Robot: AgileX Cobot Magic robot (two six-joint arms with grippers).
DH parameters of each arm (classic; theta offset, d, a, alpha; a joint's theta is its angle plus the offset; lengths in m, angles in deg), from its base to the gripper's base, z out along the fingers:
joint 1: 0 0.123 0 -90
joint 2: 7.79 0 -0.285 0
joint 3: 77.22 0 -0.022 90
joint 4: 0 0.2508 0 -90
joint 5: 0 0 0.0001 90
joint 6: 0 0.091 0 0
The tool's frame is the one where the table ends.
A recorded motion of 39 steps. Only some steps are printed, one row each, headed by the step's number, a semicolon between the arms.
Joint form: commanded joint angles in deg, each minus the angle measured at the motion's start. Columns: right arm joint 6, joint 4, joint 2, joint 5, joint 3, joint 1; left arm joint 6, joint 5, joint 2, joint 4, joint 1, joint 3.
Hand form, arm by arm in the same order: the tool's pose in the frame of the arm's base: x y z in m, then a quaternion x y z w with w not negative. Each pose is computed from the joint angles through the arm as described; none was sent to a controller.
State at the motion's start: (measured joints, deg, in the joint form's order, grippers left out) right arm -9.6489 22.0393 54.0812 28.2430 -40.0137 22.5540; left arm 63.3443 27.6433 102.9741 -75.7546 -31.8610 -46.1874
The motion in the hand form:
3: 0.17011 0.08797 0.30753 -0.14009 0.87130 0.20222 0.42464; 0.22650 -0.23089 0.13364 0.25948 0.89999 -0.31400 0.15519
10: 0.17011 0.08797 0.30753 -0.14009 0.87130 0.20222 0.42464; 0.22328 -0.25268 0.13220 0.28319 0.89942 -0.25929 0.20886
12: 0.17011 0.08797 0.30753 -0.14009 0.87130 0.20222 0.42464; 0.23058 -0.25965 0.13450 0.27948 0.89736 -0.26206 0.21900
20: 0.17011 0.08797 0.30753 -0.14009 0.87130 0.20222 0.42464; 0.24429 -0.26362 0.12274 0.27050 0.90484 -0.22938 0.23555
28: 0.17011 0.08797 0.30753 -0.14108 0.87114 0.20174 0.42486; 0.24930 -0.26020 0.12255 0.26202 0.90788 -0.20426 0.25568
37: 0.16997 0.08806 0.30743 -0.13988 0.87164 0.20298 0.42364; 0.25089 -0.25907 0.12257 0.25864 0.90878 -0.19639 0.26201
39: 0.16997 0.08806 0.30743 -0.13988 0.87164 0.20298 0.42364; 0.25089 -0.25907 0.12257 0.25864 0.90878 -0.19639 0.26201
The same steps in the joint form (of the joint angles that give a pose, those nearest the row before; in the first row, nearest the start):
3: -0.32 -0.20 0.03 -0.73 -0.44 0.10; 2.44 -1.67 1.02 -5.16 -6.68 -0.40
10: -0.32 -0.20 0.03 -0.73 -0.44 0.10; 3.87 -12.66 2.13 -6.23 -12.69 -2.44
12: -0.32 -0.20 0.03 -0.73 -0.44 0.10; 3.87 -13.13 3.21 -6.69 -12.78 -4.62
20: -0.32 -0.20 0.03 -0.73 -0.44 0.10; 3.87 -17.54 6.59 -6.32 -12.78 -7.05
28: -0.45 -0.20 0.03 -0.73 -0.44 0.10; 3.87 -21.37 6.59 -6.08 -12.78 -7.05
37: -0.34 -0.08 0.03 -0.62 -0.44 0.10; 3.88 -22.59 6.59 -6.09 -12.78 -7.05
39: -0.34 -0.08 0.03 -0.62 -0.44 0.10; 3.88 -22.59 6.59 -6.09 -12.78 -7.05

